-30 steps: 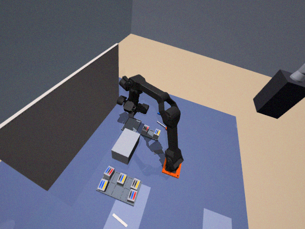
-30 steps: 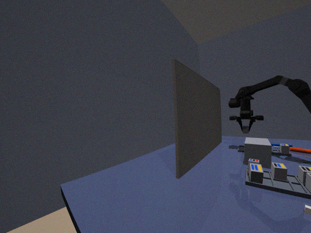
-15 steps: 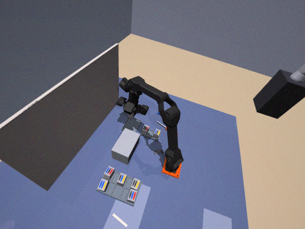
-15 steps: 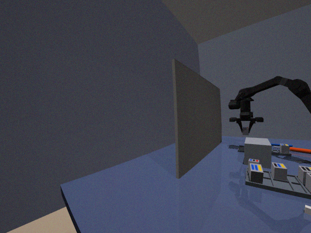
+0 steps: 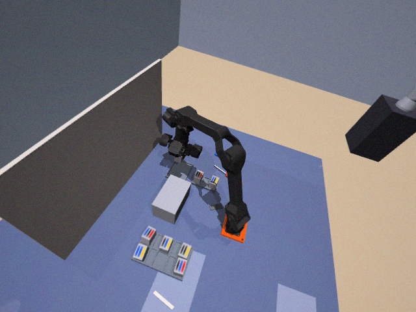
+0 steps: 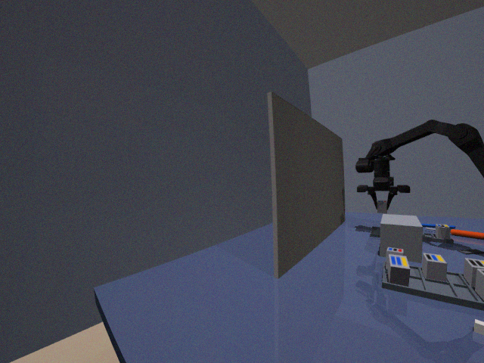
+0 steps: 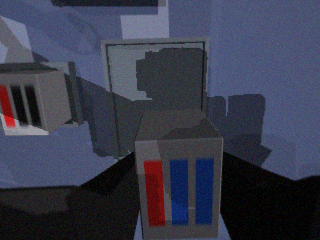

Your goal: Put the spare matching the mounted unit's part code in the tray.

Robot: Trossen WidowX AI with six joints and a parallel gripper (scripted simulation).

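My gripper tip is 9 cm above the flat grey tray, 1 cm to the right of it and 1 cm past it. Round my gripper tip: grey unit: 20 cm to the left, 5 cm below, 5 cm behind; then grey spare block: 2 cm above; then tall wall panel: 20 cm ahead, 18 cm to the left, 13 cm above.
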